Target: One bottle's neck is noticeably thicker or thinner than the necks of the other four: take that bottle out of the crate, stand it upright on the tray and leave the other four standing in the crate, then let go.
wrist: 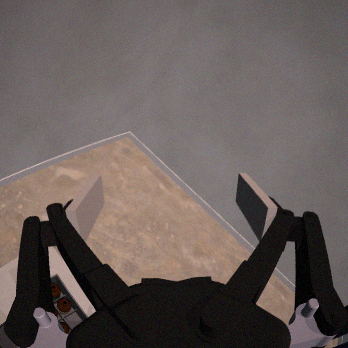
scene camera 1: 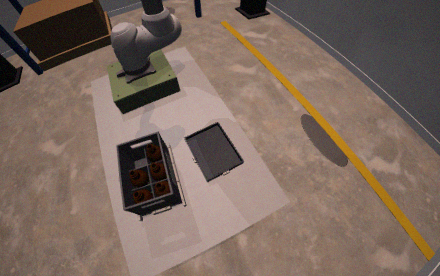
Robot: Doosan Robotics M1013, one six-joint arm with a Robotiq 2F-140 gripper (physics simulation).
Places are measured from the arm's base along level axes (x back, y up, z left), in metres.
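Pixels of known places: gripper, fingertip midpoint: (wrist: 169, 188); arm's base at its link origin: (scene camera 1: 138, 69).
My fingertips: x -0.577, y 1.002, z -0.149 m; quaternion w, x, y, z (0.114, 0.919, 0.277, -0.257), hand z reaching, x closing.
Ahead of a thing's pixels: the offset from my fingertips to its top centre. "*": to the spot under its first point. Level surfaces: height alone.
A dark crate @[dx -0.080, dy -0.935, dz +0.018 m] (scene camera 1: 121, 172) stands on the pale mat at the left in the scene view. Five brown bottles stand upright in its compartments: a back right one @[dx +0.001, dy -0.947, dz +0.072 m] (scene camera 1: 153, 152), a middle right one @[dx -0.088, dy -0.947, dz +0.061 m] (scene camera 1: 158, 170), a middle left one @[dx -0.077, dy -0.947, dz -0.026 m] (scene camera 1: 137, 176), a front left one @[dx -0.165, dy -0.947, dz -0.036 m] (scene camera 1: 142, 195) and a front right one @[dx -0.171, dy -0.947, dz +0.052 m] (scene camera 1: 161, 188). Their necks are too small to compare. The crate also shows partly at the lower left in the wrist view, with some bottles @[* dx -0.067, dy -0.967, dz -0.017 m] (wrist: 64, 305). The dark tray @[* dx -0.073, dy -1.105, dz +0.331 m] (scene camera 1: 215, 150) lies right of the crate, with no bottle on it. My gripper (wrist: 169, 188) is open and empty, away from the crate.
The arm stands on a green base (scene camera 1: 150, 87) behind the crate and tray, on the pale mat @[dy -1.111 m] (scene camera 1: 230, 200). A brown box (scene camera 1: 62, 30) and blue posts are at the back left. A yellow line (scene camera 1: 300, 100) crosses the floor at the right.
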